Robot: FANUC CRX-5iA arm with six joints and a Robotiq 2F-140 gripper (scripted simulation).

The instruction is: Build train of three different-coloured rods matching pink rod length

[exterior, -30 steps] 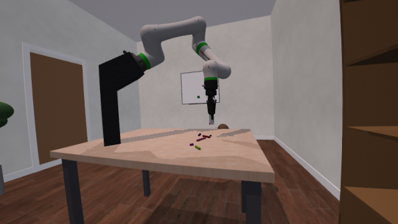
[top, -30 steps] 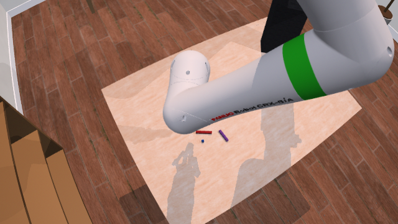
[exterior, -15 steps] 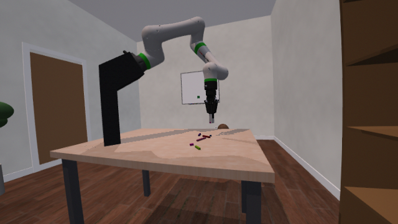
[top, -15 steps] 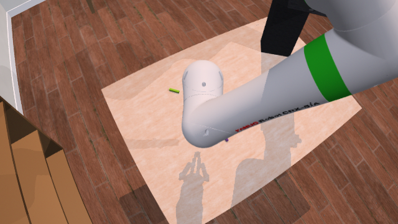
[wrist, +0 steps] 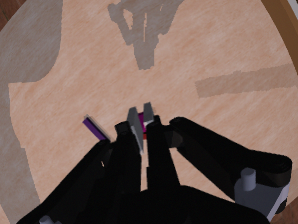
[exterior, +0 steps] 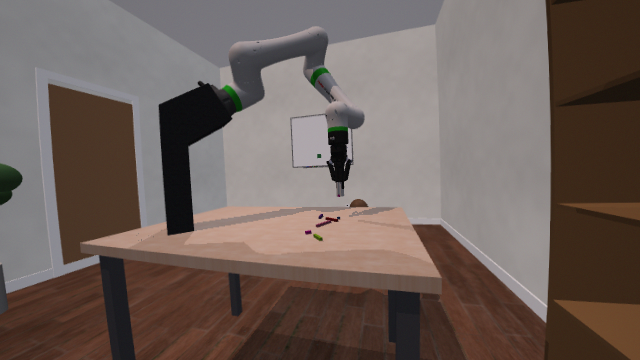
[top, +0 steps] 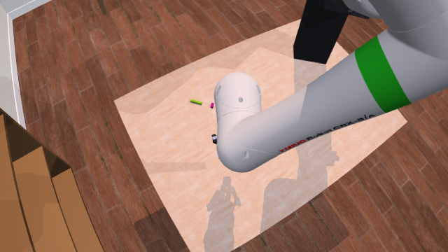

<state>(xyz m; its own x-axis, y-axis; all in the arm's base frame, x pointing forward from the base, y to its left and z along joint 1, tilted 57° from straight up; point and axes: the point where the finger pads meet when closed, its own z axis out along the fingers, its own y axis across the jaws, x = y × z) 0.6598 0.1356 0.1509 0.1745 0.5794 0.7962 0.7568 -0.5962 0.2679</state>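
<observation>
Right now the blue rod is 130 mm below my hand, 20 mm to the right of it and 10 mm behind it. The rest, counted from my hand: red rod (130 mm below, 60 mm to the right, 30 mm behind); then purple rod (130 mm below, 100 mm behind, 10 mm to the right); then pink rod (130 mm to the right, 130 mm below, 30 mm behind).
</observation>
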